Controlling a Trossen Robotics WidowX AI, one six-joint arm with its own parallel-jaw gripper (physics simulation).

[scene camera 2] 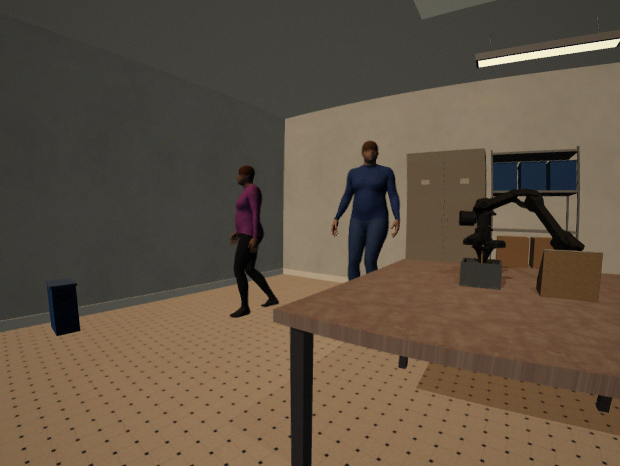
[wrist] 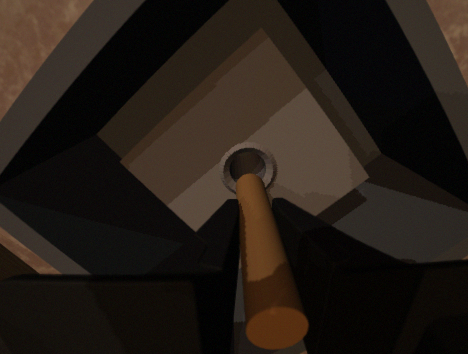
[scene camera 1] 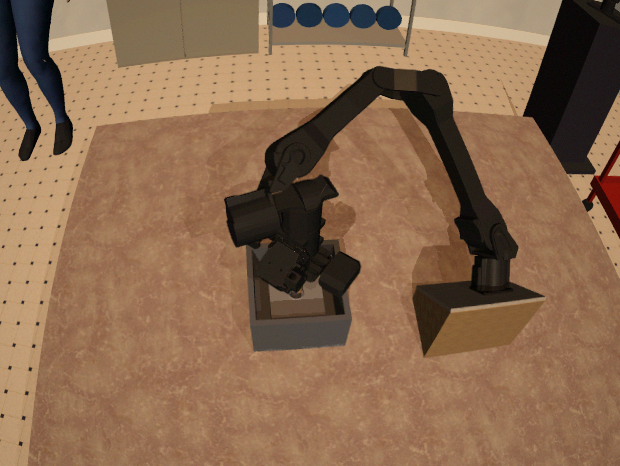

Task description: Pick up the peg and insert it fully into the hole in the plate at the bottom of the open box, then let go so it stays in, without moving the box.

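Places are measured from the arm's base along level axes (x left, y up, z ahead), in centimetres.
Pixels of known places: gripper, fingertip midpoint: (wrist: 254, 209); arm's base at its link origin: (scene camera 2: 574, 267) (scene camera 1: 491, 289).
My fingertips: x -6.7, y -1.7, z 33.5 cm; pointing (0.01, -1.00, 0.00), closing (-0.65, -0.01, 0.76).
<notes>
Ahead of a thing's pixels: the offset from my fingertips to its top centre. "*": to the spot under its first point. Level surfaces: height alone.
The orange peg @(dx -0.1, dy +5.4, dz -0.1 cm) (scene camera 2: 482, 256) (wrist: 261, 242) is held between the fingers of my gripper (scene camera 2: 482, 260) (wrist: 254, 209), which is shut on it. The open grey box @(dx +0.5, dy +1.1, dz +0.3 cm) (scene camera 1: 300, 334) (scene camera 2: 480, 276) (wrist: 60, 75) stands under the gripper. The light plate @(dx +0.5, dy -2.6, dz +0.3 cm) (scene camera 1: 296, 306) (wrist: 310, 137) lies at its bottom. The hole's pale ring @(* dx +1.3, dy -2.8, dz -0.4 cm) (wrist: 226, 169) surrounds a dark opening. In the wrist view the peg's far end overlaps the near edge of the ring; whether it touches or enters the hole cannot be told. In scene camera 1 the gripper body hides most of the peg.
The arm's wooden base block (scene camera 1: 481, 328) (scene camera 2: 570, 274) stands right of the box on the brown table @(dy -8.7 cm) (scene camera 1: 175, 390) (scene camera 2: 426, 315). The box walls rise around the fingers. A person in blue (scene camera 2: 369, 200) and one in purple (scene camera 2: 248, 210) are beyond the table.
</notes>
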